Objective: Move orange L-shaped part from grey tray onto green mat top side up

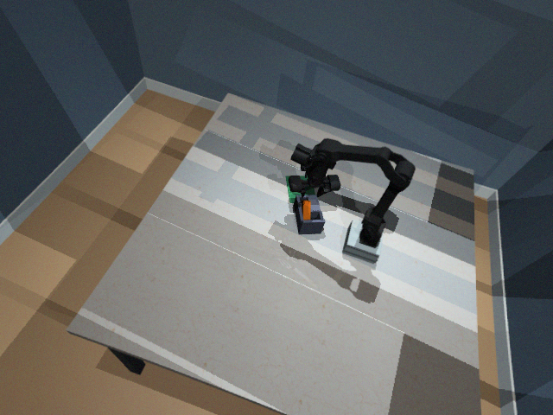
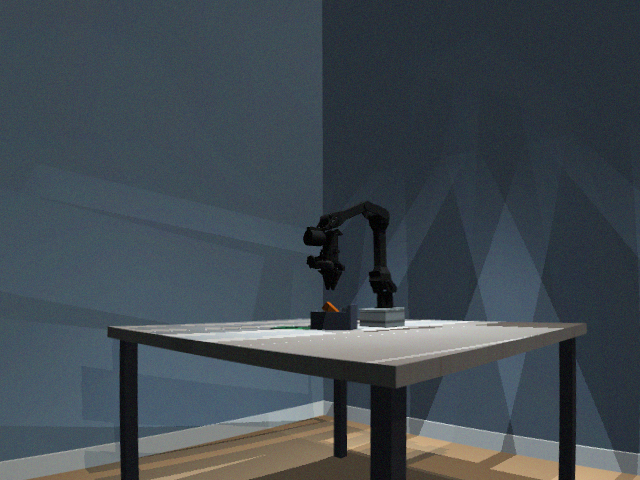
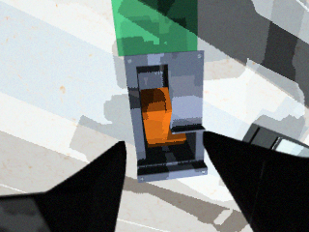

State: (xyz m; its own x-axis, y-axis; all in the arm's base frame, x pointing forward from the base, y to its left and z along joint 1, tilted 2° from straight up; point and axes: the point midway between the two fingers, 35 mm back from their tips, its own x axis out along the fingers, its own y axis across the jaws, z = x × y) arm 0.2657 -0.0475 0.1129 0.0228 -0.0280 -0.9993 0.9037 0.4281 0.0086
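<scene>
Right now my gripper tip is 30 mm past the orange L-shaped part, 20 mm to the right of it and 100 mm above it. Round my gripper tip: green mat (50 mm ahead, 140 mm to the right, 160 mm below).
</scene>
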